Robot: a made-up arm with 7 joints. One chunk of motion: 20 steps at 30 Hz.
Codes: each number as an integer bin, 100 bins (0 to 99) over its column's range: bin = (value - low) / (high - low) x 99, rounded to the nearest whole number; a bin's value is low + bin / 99 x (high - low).
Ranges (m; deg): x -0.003..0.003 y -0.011..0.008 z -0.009..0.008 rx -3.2..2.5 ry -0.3..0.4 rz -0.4..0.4
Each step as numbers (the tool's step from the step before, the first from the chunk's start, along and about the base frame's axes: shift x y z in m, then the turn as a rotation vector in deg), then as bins.
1 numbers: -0.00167 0.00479 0.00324 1.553 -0.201 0.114
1 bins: 22 82 71 83 14 64
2 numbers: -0.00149 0.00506 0.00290 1.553 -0.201 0.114
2 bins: 25 84 69 83 14 64
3 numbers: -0.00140 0.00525 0.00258 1.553 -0.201 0.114
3 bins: 26 85 67 83 14 64
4 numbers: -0.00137 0.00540 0.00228 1.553 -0.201 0.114
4 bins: 27 85 66 83 14 64
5 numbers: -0.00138 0.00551 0.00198 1.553 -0.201 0.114
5 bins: 27 86 64 83 14 64
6 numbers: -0.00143 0.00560 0.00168 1.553 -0.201 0.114
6 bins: 26 86 62 83 14 64
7 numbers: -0.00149 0.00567 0.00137 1.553 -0.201 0.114
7 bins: 25 87 60 83 14 64
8 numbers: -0.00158 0.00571 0.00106 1.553 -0.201 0.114
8 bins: 23 87 59 83 14 64
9 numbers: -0.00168 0.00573 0.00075 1.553 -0.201 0.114
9 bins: 22 87 57 83 14 64
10 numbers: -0.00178 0.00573 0.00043 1.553 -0.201 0.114
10 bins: 20 87 55 83 14 64
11 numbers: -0.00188 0.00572 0.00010 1.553 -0.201 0.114
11 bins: 18 87 53 83 14 64
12 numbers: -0.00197 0.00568 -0.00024 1.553 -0.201 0.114
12 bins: 17 87 51 83 14 64
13 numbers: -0.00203 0.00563 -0.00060 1.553 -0.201 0.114
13 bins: 16 87 49 83 14 64
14 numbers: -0.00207 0.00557 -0.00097 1.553 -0.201 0.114
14 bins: 15 86 47 83 14 64
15 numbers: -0.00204 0.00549 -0.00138 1.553 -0.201 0.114
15 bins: 16 86 44 83 14 64
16 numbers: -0.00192 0.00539 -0.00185 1.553 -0.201 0.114
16 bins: 18 85 42 83 14 64
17 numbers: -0.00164 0.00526 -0.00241 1.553 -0.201 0.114
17 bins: 22 85 38 83 14 64
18 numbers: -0.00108 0.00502 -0.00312 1.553 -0.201 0.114
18 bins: 32 83 34 83 14 64
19 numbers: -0.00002 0.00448 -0.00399 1.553 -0.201 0.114
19 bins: 49 81 29 83 14 64
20 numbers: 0.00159 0.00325 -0.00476 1.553 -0.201 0.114
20 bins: 76 74 25 83 14 64
